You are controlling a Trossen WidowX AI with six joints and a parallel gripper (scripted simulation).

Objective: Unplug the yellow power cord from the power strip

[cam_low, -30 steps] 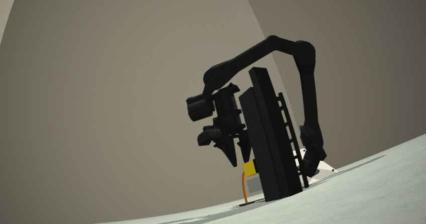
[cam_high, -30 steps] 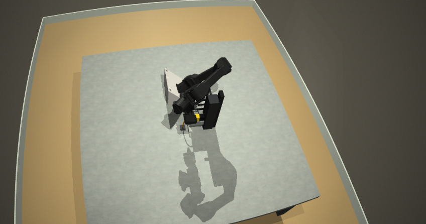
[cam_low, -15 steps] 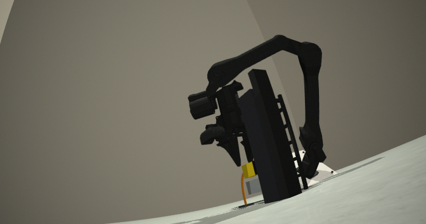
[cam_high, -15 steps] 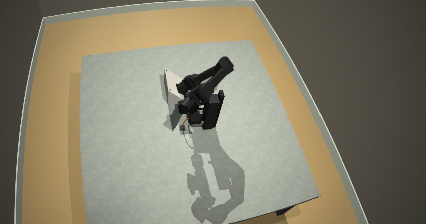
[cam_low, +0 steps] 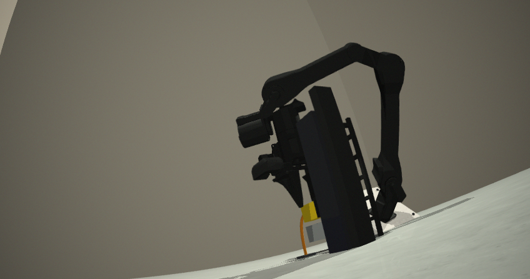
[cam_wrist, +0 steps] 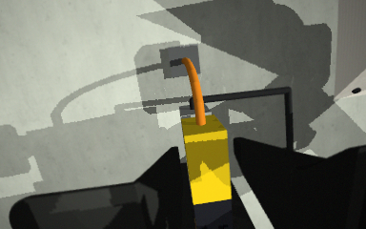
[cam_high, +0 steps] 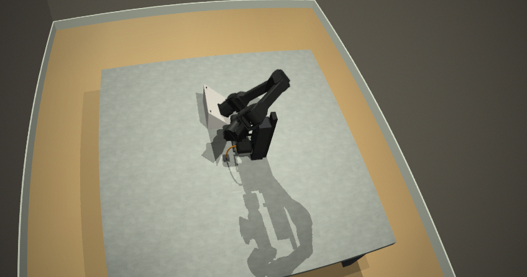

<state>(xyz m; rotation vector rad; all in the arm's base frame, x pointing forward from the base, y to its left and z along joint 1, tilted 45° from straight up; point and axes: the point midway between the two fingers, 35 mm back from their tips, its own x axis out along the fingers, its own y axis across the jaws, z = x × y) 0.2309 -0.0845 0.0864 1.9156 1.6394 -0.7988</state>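
My gripper tip is 3 cm to the right of the yellow plug. Also, from my gripper tip: dark anchor block (1 cm behind, 5 cm to the right, 10 cm below).
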